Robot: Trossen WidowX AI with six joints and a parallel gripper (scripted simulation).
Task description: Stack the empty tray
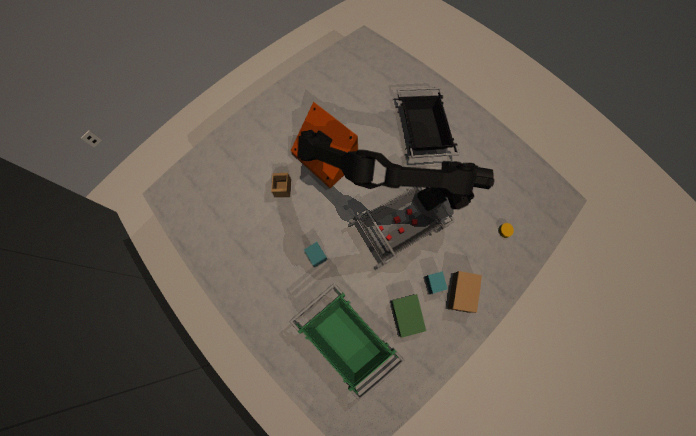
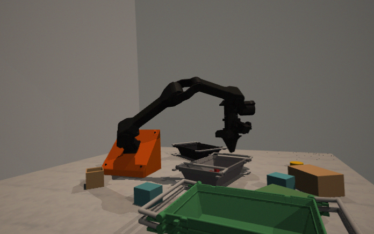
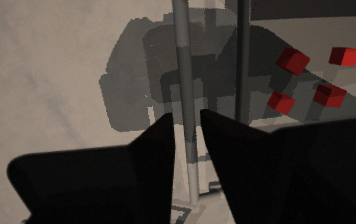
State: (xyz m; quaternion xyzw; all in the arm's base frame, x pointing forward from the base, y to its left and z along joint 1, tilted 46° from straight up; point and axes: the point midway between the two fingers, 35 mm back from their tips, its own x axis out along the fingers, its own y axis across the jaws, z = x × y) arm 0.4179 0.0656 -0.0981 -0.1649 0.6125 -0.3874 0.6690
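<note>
The dark tray is 230 mm to the left of my gripper tip, 220 mm behind it and 30 mm below it. From my gripper tip the other things lie so: green block (360 mm to the right, 160 mm ahead, 50 mm below); then yellow disc (260 mm ahead, 100 mm to the left, 60 mm below); then tan block (260 mm ahead, 180 mm to the right, 40 mm below).
</note>
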